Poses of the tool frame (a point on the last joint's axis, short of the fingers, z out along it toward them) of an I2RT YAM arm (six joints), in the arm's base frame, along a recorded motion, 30 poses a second.
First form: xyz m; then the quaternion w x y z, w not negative.
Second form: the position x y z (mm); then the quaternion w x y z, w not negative. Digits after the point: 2 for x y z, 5 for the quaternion.
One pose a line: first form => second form
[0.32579 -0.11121 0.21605 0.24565 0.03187 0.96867 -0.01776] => [325.79 -111.21 216.05 0.24565 0.03187 0.96867 -0.01776]
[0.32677 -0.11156 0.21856 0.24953 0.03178 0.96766 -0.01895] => [326.77 -111.56 218.56 0.24953 0.03178 0.96766 -0.01895]
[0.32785 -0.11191 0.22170 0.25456 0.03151 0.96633 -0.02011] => [327.85 -111.91 221.70 0.25456 0.03151 0.96633 -0.02011]
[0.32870 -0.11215 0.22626 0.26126 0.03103 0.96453 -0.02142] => [328.70 -112.15 226.26 0.26126 0.03103 0.96453 -0.02142]
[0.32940 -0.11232 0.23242 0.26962 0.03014 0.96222 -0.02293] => [329.40 -112.32 232.42 0.26962 0.03014 0.96222 -0.02293]
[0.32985 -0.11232 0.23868 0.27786 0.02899 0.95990 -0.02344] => [329.85 -112.32 238.68 0.27786 0.02899 0.95990 -0.02344]
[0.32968 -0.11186 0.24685 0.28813 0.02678 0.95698 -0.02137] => [329.68 -111.86 246.85 0.28813 0.02678 0.95698 -0.02137]
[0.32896 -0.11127 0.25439 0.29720 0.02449 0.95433 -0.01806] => [328.96 -111.27 254.39 0.29720 0.02449 0.95433 -0.01806]
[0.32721 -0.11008 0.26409 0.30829 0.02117 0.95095 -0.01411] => [327.21 -110.08 264.09 0.30829 0.02117 0.95095 -0.01411]
